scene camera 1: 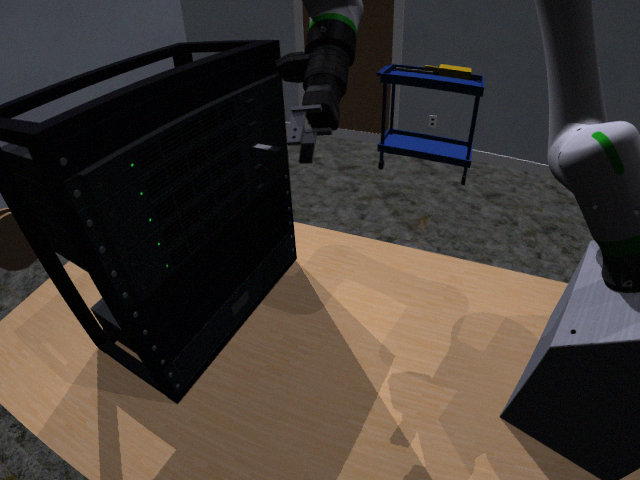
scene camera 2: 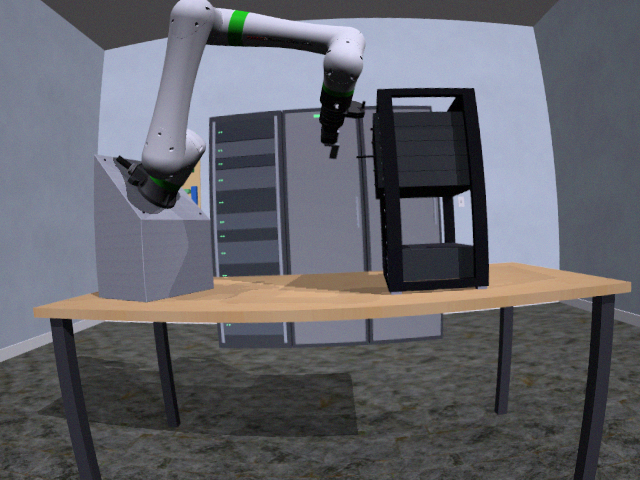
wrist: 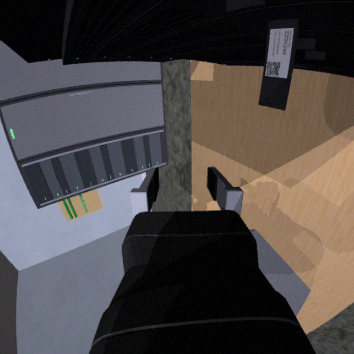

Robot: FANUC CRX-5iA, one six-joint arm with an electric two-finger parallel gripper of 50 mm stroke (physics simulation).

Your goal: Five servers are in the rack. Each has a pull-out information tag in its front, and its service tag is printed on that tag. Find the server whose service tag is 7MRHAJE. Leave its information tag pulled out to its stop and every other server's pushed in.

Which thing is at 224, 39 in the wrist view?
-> A black rack.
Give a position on a black rack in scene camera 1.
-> At 150, 188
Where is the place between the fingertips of my gripper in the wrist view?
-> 182, 176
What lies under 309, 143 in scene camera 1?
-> My gripper.
